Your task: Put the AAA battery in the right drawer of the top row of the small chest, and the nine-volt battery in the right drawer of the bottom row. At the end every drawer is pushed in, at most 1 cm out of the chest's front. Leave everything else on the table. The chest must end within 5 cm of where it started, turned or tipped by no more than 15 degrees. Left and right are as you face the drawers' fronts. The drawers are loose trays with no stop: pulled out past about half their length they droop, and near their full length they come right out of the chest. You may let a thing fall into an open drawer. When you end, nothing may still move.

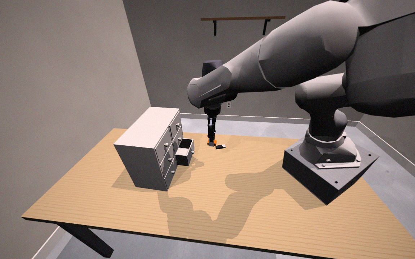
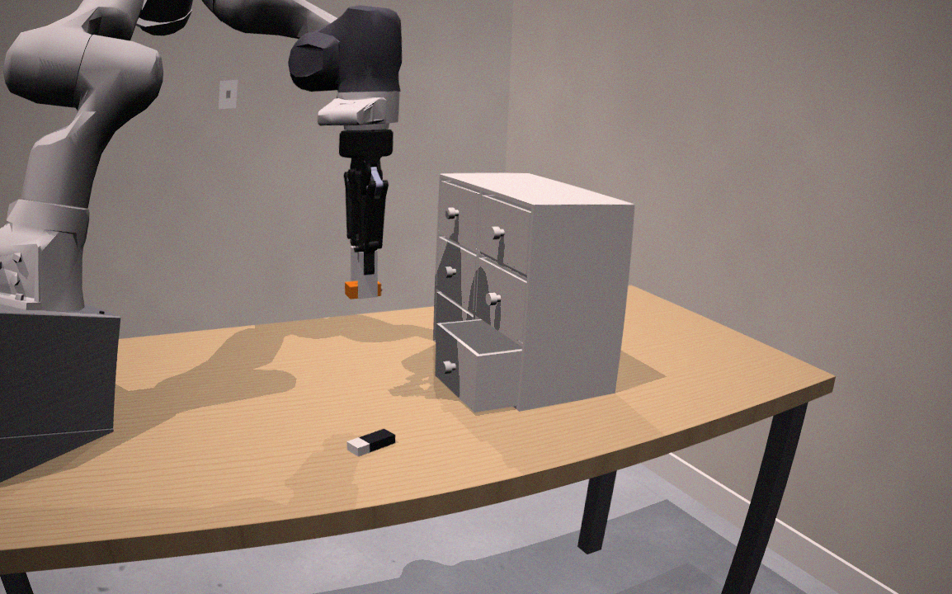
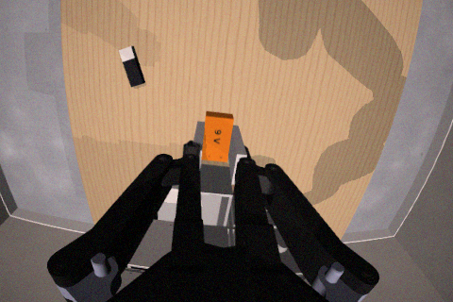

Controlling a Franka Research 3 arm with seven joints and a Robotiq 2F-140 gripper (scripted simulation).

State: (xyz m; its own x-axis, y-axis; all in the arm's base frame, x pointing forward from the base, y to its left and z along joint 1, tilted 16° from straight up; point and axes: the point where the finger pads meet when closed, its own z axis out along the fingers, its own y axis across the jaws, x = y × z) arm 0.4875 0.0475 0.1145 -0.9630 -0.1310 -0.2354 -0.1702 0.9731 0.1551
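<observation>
Now: the AAA battery 25 cm ahead of my hand, 4 cm to the left of it and 2 cm above it. Round my hand: orange nine-volt battery (1 cm ahead, 3 cm below).
</observation>
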